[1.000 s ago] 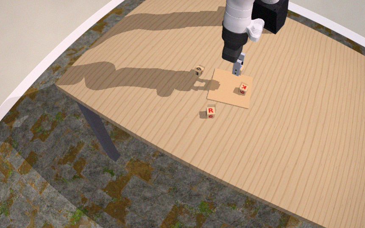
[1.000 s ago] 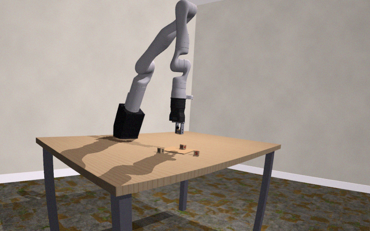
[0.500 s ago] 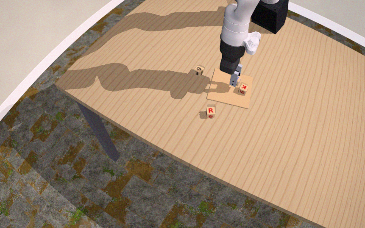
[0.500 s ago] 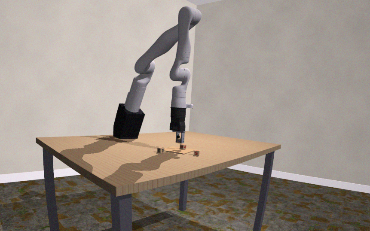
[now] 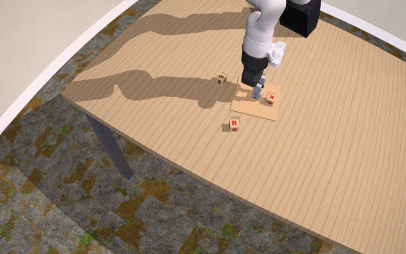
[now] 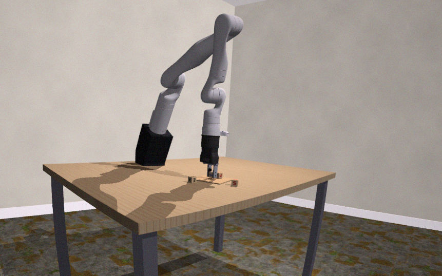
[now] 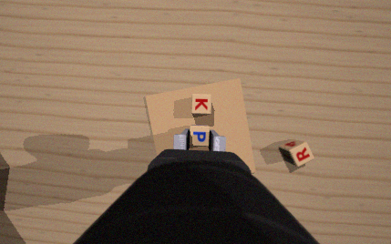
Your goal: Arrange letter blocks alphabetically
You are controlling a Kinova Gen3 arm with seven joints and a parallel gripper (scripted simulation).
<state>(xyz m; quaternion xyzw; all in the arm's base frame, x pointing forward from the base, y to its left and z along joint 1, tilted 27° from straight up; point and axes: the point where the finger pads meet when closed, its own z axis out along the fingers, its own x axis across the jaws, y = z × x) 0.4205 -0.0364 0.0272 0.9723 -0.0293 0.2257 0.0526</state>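
My gripper is now 3 cm above the tan mat. From my hand the other things lie so: block (1 cm behind, 12 cm to the right, 2 cm below).
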